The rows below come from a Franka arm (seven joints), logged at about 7 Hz.
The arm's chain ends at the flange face. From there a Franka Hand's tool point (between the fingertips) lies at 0.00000 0.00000 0.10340 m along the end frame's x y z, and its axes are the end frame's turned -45 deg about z.
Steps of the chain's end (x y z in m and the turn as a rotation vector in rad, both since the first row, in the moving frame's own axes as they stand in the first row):
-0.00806 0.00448 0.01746 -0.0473 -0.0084 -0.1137
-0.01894 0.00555 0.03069 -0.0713 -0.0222 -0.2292
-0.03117 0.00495 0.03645 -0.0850 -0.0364 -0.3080
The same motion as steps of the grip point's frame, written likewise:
-0.01277 0.00054 0.01734 -0.0275 -0.0394 -0.1137
-0.02368 -0.00513 0.03040 -0.0347 -0.0661 -0.2292
-0.03372 -0.01369 0.03601 -0.0344 -0.0858 -0.3080

